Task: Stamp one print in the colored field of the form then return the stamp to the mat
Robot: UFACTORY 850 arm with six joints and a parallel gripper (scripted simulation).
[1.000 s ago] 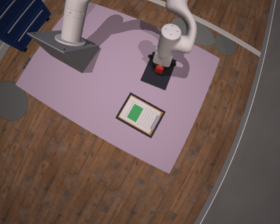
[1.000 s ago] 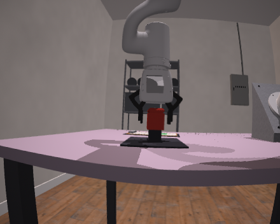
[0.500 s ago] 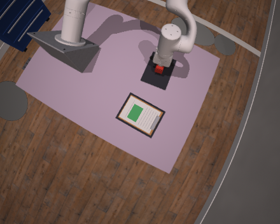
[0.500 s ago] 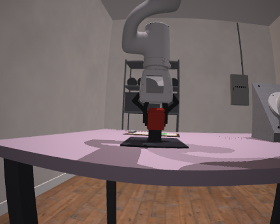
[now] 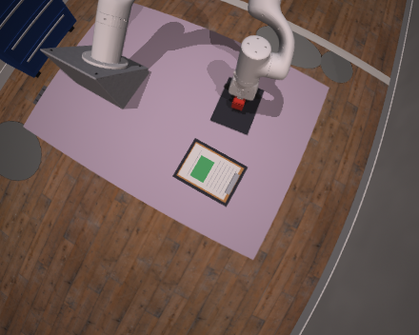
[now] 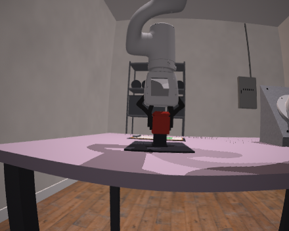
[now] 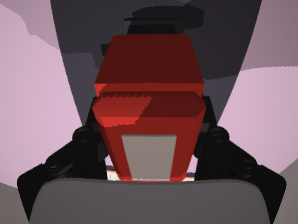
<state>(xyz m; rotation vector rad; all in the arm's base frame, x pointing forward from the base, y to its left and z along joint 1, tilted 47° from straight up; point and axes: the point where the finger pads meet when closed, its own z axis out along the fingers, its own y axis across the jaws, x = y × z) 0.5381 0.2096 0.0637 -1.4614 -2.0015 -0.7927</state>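
Right now my hand is 31 cm to the left of the form, 8 cm short of it and 6 cm above it. The rest, counted from my hand: dark mat 7 cm below; red stamp 2 cm below.
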